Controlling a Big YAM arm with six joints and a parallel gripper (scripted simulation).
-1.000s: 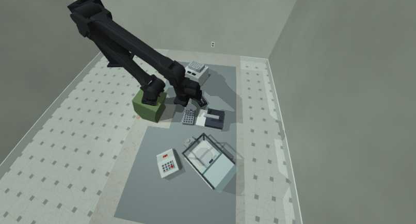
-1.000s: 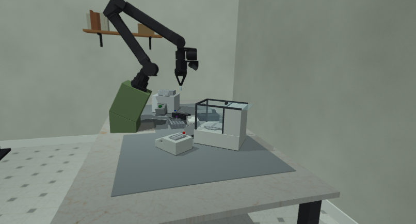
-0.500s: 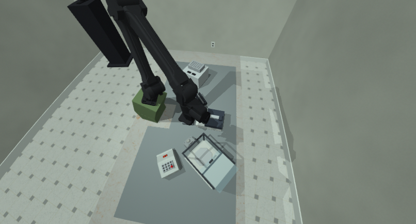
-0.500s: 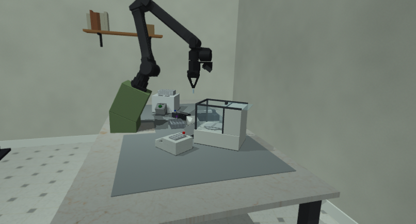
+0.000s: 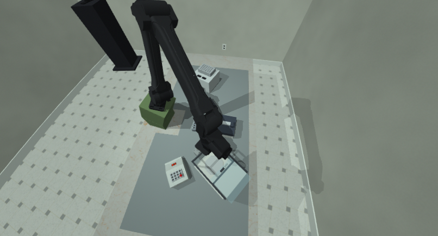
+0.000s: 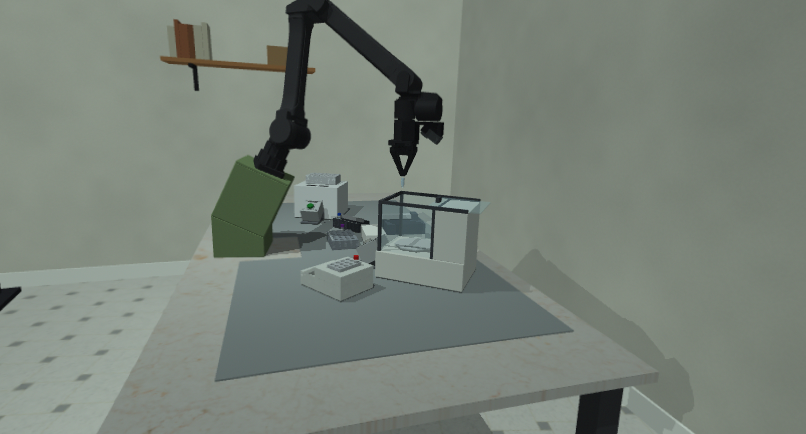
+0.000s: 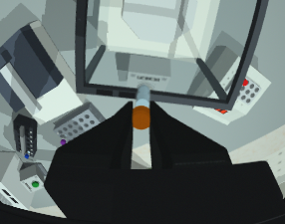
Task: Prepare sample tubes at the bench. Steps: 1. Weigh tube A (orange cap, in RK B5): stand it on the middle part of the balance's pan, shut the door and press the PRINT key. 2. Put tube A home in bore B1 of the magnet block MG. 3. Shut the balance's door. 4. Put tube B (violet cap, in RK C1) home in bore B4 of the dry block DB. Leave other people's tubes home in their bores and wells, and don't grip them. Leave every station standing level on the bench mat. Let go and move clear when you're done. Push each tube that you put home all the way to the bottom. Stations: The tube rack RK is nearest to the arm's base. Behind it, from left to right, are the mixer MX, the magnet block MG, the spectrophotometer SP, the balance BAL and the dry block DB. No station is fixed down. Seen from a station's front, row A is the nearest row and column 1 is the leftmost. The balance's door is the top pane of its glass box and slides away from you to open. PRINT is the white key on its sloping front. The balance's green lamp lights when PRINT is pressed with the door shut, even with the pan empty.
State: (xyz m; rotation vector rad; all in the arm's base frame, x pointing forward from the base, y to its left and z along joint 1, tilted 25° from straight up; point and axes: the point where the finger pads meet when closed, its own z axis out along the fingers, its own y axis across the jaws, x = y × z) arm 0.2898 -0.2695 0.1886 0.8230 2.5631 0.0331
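Now: hand 2 cm short of the balance pan, 5 cm to the left of it and 20 cm above it. From my hand the other things lie so: balance door: 9 cm ahead, 11 cm to the right, 6 cm below; spectrophotometer SP: 7 cm ahead, 23 cm to the left, 21 cm below; red-capped tube: 17 cm behind, 11 cm to the right, 21 cm below.
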